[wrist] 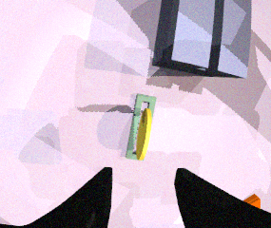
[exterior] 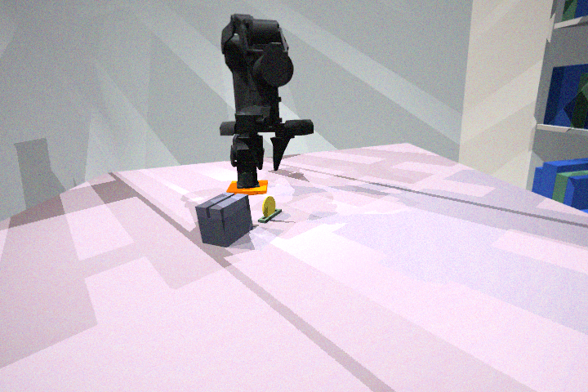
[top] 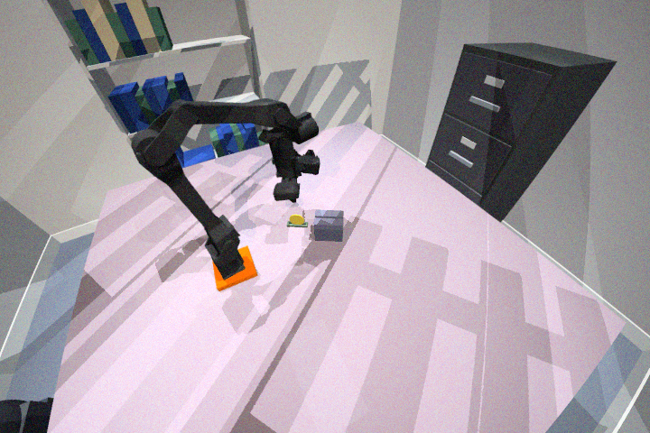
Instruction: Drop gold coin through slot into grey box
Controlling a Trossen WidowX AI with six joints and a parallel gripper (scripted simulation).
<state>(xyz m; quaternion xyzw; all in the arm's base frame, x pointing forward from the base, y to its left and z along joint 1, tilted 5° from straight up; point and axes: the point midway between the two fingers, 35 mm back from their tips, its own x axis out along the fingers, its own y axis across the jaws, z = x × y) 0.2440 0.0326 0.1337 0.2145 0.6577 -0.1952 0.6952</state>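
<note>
The gold coin is 1 cm behind my gripper tip, 1 cm to the right of it and 8 cm below it.
</note>
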